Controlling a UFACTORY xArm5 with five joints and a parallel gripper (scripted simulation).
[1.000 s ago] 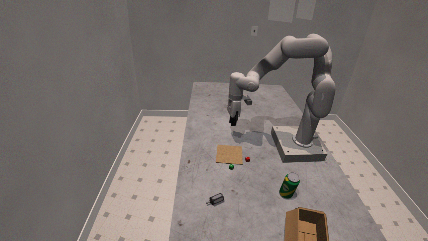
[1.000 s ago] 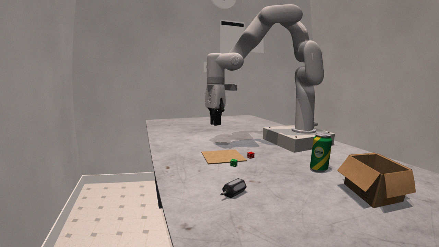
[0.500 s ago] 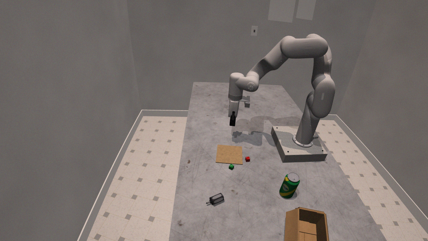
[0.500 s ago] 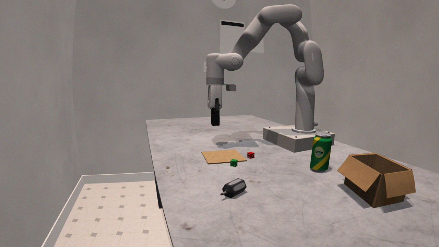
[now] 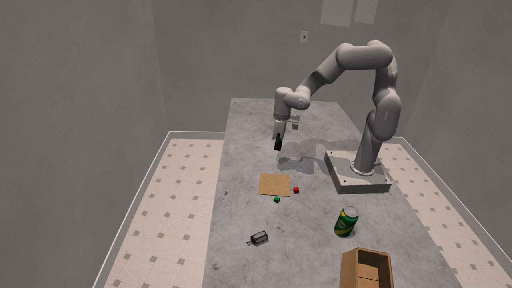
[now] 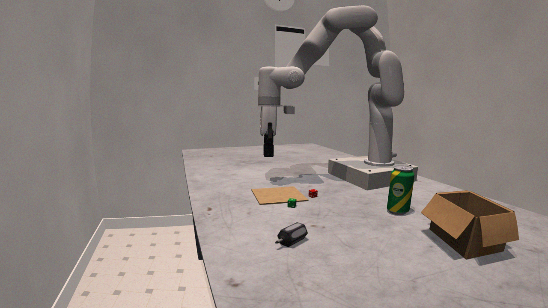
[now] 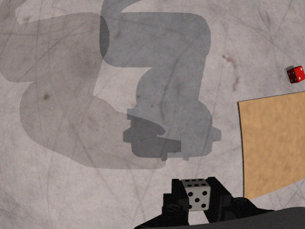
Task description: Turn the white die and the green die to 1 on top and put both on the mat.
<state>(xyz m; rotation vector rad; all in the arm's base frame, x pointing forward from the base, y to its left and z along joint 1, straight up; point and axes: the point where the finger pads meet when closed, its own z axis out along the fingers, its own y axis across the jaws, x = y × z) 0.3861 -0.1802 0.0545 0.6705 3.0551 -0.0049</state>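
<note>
The white die lies 10 mm below my hand. Round my hand: tan mat: 150 mm to the left, 110 mm below, 50 mm ahead; green die: 250 mm to the left, 100 mm below, 70 mm ahead; red die: 210 mm to the left, 100 mm below, 30 mm behind.
</note>
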